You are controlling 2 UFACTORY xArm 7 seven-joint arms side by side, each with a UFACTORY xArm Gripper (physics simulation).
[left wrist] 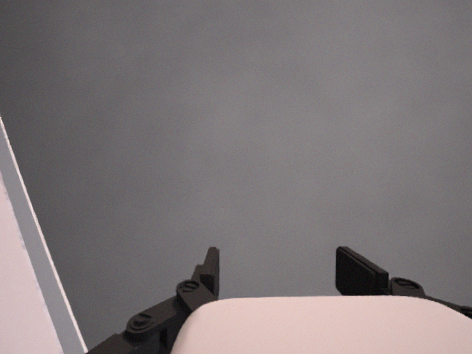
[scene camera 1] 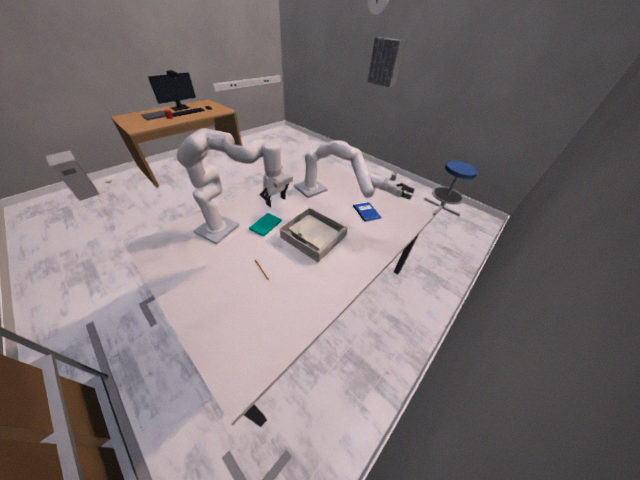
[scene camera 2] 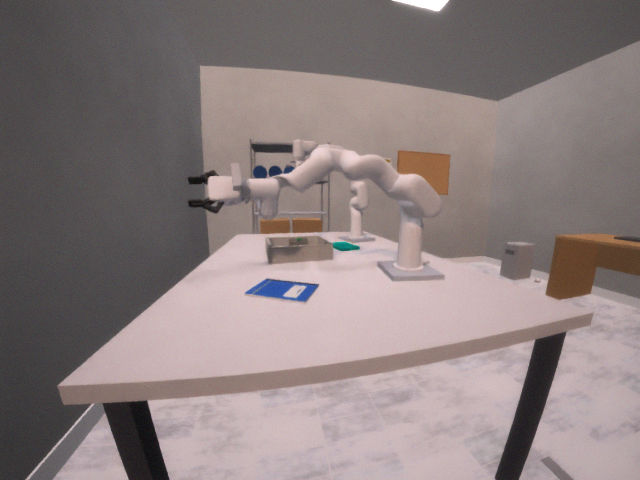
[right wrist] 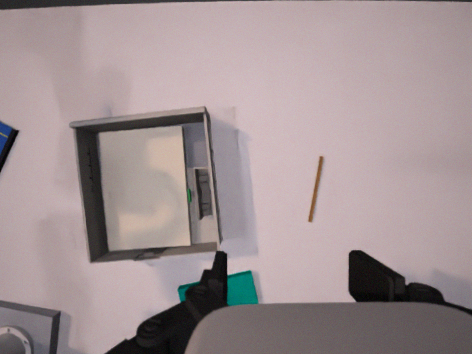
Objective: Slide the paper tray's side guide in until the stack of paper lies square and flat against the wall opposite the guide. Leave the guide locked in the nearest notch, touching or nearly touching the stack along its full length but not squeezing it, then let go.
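Seen in the pictures: left gripper, fingertip midpoint: (left wrist: pixel 277 267) (scene camera 1: pixel 412 194) (scene camera 2: pixel 188 191); right gripper, fingertip midpoint: (scene camera 1: pixel 276 202) (right wrist: pixel 287 271); left arm's base at its link origin: (scene camera 1: pixel 310 186) (scene camera 2: pixel 408 267) (right wrist: pixel 13 346); right arm's base at its link origin: (scene camera 1: pixel 216 227) (scene camera 2: pixel 356 237).
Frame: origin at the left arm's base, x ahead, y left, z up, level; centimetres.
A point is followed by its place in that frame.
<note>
The grey paper tray (scene camera 1: pixel 313 253) {x 60.6, y -51.1, z 3.2 cm} (scene camera 2: pixel 299 253) {x 45.3, y -23.0, z 2.2 cm} (right wrist: pixel 86 200) {x 42.1, y -23.8, z 5.2 cm} holds a pale paper stack (scene camera 1: pixel 316 230) {x 45.6, y -34.8, z 1.7 cm} (right wrist: pixel 145 185) {x 46.1, y -36.0, z 1.7 cm}. In the right wrist view the stack looks roughly square to the tray, its left edge close to the left wall. The side guide runs along its right edge, with a green tab (scene camera 1: pixel 299 234) {x 44.1, y -48.4, z 5.2 cm} (right wrist: pixel 189 195) {x 44.6, y -48.1, z 5.8 cm}; any thin gap is too small to tell. A dark ribbed block (right wrist: pixel 204 192) {x 44.9, y -50.5, z -0.1 cm} sits between guide and right wall. My right gripper (scene camera 1: pixel 276 200) {x 43.4, y -62.6, z 36.6 cm} (right wrist: pixel 287 271) {x 43.4, y -62.6, z 36.6 cm} is open and empty, high above the table. My left gripper (scene camera 1: pixel 409 192) {x 81.9, y 9.8, z 31.1 cm} (scene camera 2: pixel 191 191) {x 81.9, y 9.8, z 31.1 cm} (left wrist: pixel 277 267) {x 81.9, y 9.8, z 31.1 cm} is open, far from the tray.
A teal book (scene camera 1: pixel 265 224) {x 16.4, y -56.5, z -0.5 cm} (scene camera 2: pixel 345 246) {x 15.3, y -50.2, z -0.5 cm} (right wrist: pixel 242 288) {x 20.3, y -61.5, z -0.5 cm} lies beside the tray near the right arm's base. A blue notebook (scene camera 1: pixel 367 211) {x 52.6, y 13.0, z -1.5 cm} (scene camera 2: pixel 283 290) {x 52.2, y 14.5, z -1.5 cm} (right wrist: pixel 6 142) {x 55.5, y 4.5, z -1.5 cm} lies on the tray's other side. A brown stick (scene camera 1: pixel 262 269) {x 48.1, y -79.6, z -1.6 cm} (right wrist: pixel 316 189) {x 47.0, y -79.6, z -1.6 cm} lies on the table.
</note>
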